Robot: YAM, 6 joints.
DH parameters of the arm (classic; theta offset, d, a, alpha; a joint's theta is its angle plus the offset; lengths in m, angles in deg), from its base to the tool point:
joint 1: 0 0.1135 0.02 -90
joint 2: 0 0 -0.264 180
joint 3: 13.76 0 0.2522 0
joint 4: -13.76 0 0.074 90
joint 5: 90 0 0 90
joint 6: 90 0.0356 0 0
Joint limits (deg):
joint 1: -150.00..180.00
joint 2: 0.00..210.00
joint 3: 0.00..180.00
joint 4: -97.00..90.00
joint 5: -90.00..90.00
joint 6: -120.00..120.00
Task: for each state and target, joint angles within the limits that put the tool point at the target. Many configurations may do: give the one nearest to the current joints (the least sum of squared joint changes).
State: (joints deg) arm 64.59 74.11 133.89 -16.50 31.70 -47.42
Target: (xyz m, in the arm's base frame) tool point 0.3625 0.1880 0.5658
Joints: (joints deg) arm 29.80 113.02 141.13 -5.19 28.58 -47.42
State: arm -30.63 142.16 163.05 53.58 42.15 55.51
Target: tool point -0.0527 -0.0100 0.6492
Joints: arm -19.52 99.83 180.00 85.55 49.42 55.51
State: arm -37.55 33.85 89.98 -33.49 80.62 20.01
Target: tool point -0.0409 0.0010 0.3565
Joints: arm -57.83 9.36 53.34 -52.99 73.23 20.01
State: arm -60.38 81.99 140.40 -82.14 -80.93 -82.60
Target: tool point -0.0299 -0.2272 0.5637
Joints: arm -106.27 93.72 142.27 -75.42 -78.88 -82.60
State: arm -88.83 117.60 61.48 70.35 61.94 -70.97
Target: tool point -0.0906 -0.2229 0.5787
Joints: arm -104.88 85.90 97.95 71.41 58.39 -70.97
